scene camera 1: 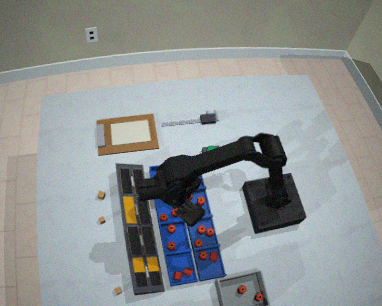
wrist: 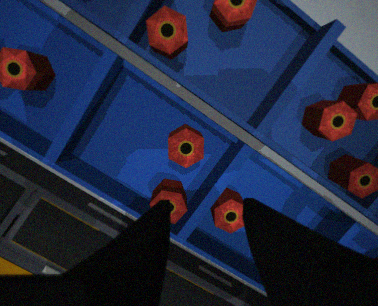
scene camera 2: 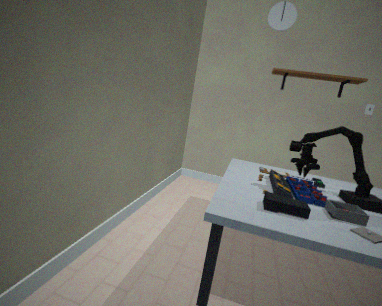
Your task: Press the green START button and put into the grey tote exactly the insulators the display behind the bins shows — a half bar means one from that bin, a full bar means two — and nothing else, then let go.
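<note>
My gripper (scene camera 2: 303, 173) (wrist: 206, 208) is partly open and empty above the blue bins (scene camera 1: 176, 261) (wrist: 100, 135), over the column nearest the display (scene camera 1: 150, 290) (scene camera 2: 285, 205). In the wrist view one red insulator (wrist: 230, 216) shows between the fingertips, down in a bin; another insulator (wrist: 176, 197) is partly behind the left fingertip, in the neighbouring compartment with a third insulator (wrist: 185, 147). In scene camera 1 the display's second row has a full orange left bar; its bottom row has two half bars. The grey tote (scene camera 1: 218, 292) (scene camera 2: 345, 215) holds two insulators (scene camera 1: 242, 289) (scene camera 1: 259, 297). The green button (scene camera 1: 212, 149) is partly hidden by the arm.
The arm's base (scene camera 1: 274, 207) stands right of the bins. A brown board (scene camera 1: 101, 150) with a pale sheet and a dark device (scene camera 1: 208, 119) lie beyond the bins. Small wooden blocks (scene camera 1: 101, 195) (scene camera 1: 102, 220) (scene camera 1: 118, 290) lie left of the display. A flat grey piece (scene camera 2: 368, 234) lies near the tote.
</note>
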